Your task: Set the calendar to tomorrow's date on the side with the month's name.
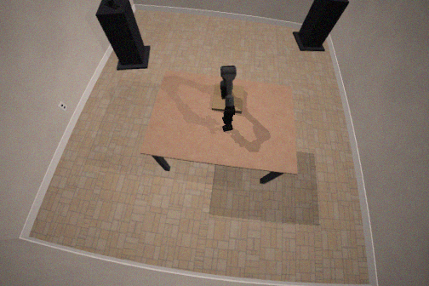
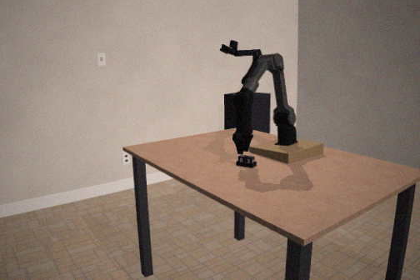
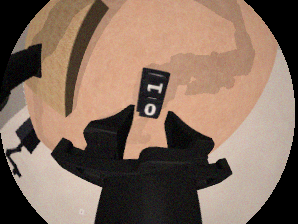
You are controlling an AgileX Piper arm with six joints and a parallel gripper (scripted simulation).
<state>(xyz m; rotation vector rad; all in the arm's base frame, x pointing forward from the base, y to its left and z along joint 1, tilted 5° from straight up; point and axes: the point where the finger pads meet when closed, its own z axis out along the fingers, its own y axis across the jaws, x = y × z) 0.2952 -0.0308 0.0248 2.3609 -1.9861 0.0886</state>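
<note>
Right now my hand is 3 cm above the black calendar cube.
</note>
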